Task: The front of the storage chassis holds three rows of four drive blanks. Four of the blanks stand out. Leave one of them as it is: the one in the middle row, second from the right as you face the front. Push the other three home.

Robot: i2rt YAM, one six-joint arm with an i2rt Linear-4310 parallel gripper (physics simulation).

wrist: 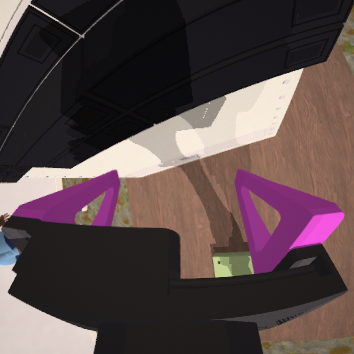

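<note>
The storage chassis fills the upper part of the wrist view, with a cream-white panel with small round dots near its right edge. Its dark front with black drive blanks curves across the top. Recessed rectangles show on a blank at the upper left and on a blank at the upper right. Thin pale lines run between some blanks at the left. Deep shadow makes it hard to tell which blanks stand out. My gripper is open and empty, its magenta fingers wide apart, below the chassis in the view.
A brown wooden table top lies below and to the right of the chassis. A light green block shows behind the gripper body, near the right finger. A patterned floor shows at the edges. Part of a blue figure shows at the left edge.
</note>
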